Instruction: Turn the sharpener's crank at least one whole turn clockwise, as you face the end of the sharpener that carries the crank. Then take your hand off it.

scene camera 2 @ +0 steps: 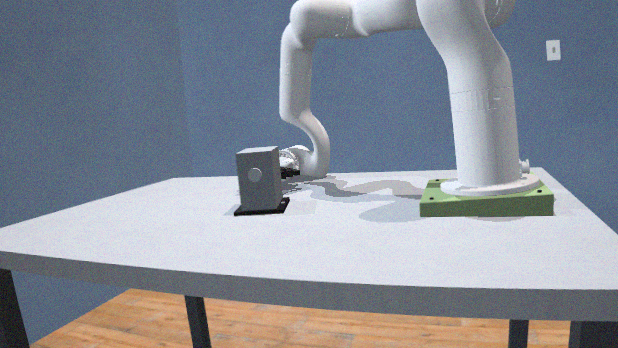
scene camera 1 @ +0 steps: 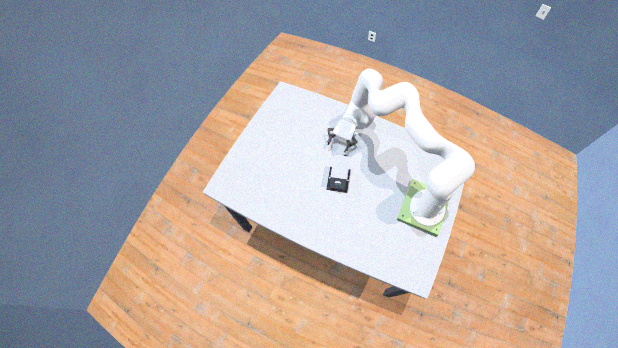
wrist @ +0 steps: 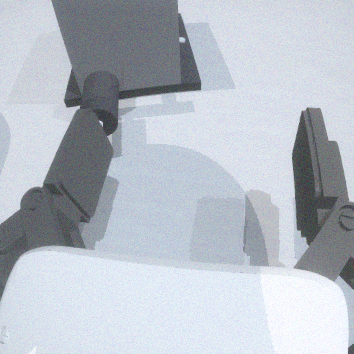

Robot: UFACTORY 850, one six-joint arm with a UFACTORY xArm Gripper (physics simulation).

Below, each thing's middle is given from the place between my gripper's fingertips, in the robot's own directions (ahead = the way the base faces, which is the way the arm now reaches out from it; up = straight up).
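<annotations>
The dark crank knob [wrist: 100,90] has my hand 60 mm past it, 30 mm to the right of it and 20 mm above it. As for the grey sharpener [scene camera 2: 259,175], that one's 110 mm to the left of my hand, 80 mm behind it and 10 mm above it.
</annotations>
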